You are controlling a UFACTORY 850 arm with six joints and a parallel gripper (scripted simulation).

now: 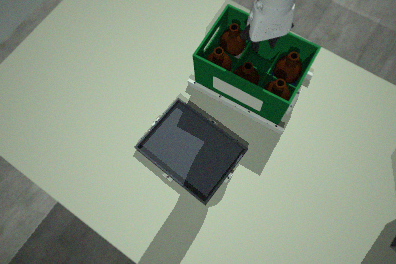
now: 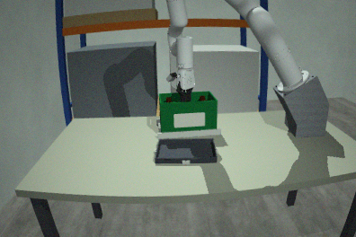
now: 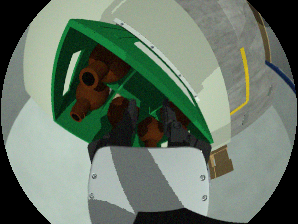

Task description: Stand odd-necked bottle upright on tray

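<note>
My gripper is now 1 cm short of the green crate, 4 cm to the right of it and 7 cm above it. Round my hand: dark grey tray: 9 cm ahead, 31 cm to the left, 15 cm below.
</note>
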